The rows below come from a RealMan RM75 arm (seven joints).
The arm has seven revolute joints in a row. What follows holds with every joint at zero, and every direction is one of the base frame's.
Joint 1 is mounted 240.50 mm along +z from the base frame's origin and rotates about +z.
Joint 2 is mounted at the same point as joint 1 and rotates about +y.
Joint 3 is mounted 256.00 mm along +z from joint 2 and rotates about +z.
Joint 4 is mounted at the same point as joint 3 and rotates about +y.
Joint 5 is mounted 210.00 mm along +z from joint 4 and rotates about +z.
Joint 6 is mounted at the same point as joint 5 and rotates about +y.
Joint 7 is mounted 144.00 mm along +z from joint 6 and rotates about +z.
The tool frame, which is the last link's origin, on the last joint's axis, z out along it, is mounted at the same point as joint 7; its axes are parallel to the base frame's.
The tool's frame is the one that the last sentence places.
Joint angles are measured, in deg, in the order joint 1, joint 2, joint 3, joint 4, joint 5, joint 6, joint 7. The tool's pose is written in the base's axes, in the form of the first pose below.
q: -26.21 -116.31 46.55 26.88 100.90 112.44 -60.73
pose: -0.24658 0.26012 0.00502; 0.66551 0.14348 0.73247; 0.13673 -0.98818 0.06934; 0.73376 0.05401 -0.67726
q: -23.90 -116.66 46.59 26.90 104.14 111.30 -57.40
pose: -0.26067 0.24677 -0.00272; 0.70141 0.15014 0.69677; 0.13353 -0.98793 0.07847; 0.70014 0.03800 -0.71299
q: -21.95 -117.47 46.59 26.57 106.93 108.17 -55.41
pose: -0.27341 0.23709 -0.01499; 0.73438 0.18733 0.65238; 0.15502 -0.98205 0.10749; 0.66080 0.02219 -0.75023
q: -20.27 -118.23 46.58 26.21 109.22 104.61 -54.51
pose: -0.28527 0.22929 -0.02655; 0.76167 0.23458 0.60401; 0.18924 -0.97206 0.13888; 0.61972 0.00852 -0.78478
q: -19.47 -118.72 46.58 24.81 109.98 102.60 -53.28
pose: -0.29081 0.22325 -0.03532; 0.76599 0.26146 0.58729; 0.20884 -0.96521 0.15732; 0.60799 0.00214 -0.79394
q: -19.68 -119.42 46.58 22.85 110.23 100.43 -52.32
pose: -0.29110 0.22140 -0.04618; 0.76378 0.28274 0.58026; 0.22583 -0.95920 0.17012; 0.60468 0.00110 -0.79647
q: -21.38 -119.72 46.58 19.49 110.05 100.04 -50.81
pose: -0.28389 0.22183 -0.05542; 0.74902 0.27334 0.60353; 0.22773 -0.96165 0.15290; 0.62218 0.02292 -0.78254
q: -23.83 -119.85 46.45 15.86 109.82 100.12 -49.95
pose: -0.27345 0.22458 -0.06319; 0.72947 0.25958 0.63284; 0.23410 -0.96406 0.12560; 0.64270 0.05653 -0.76403
